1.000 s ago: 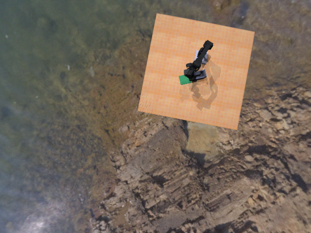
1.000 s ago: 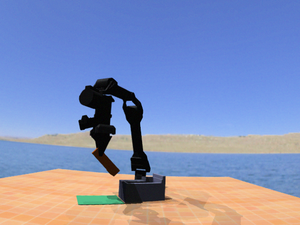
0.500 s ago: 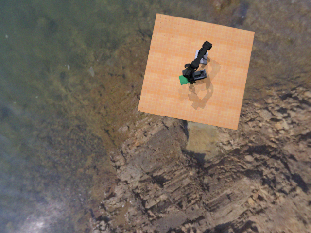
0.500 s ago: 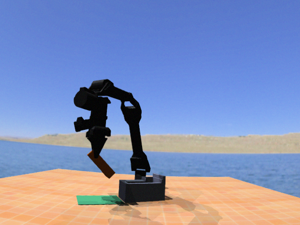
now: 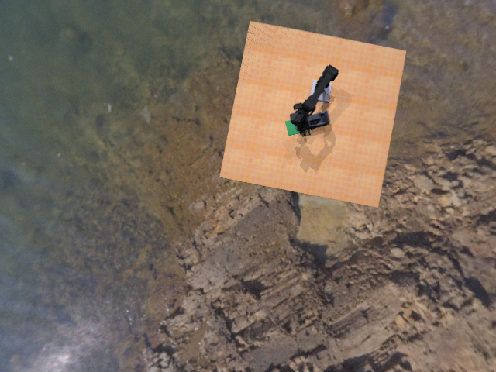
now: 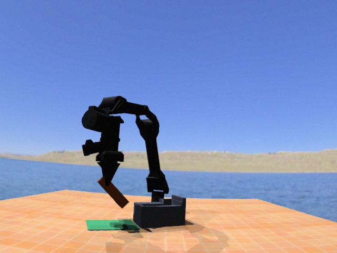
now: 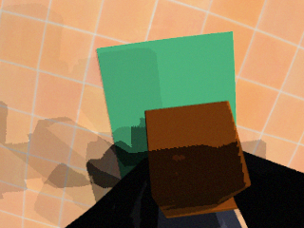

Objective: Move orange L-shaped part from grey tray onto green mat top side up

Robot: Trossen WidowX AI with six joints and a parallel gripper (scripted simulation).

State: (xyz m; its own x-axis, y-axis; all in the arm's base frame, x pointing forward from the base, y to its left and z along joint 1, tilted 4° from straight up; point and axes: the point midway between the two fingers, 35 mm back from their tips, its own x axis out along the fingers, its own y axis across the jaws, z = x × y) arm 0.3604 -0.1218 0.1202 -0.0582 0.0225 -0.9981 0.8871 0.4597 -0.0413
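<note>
My gripper tip is now 14 cm above the green mat, 2 cm to the right of it and 1 cm past it. From my gripper tip the other things lie so: orange L-shaped part 3 cm below, 3 cm behind, 2 cm to the left.
</note>
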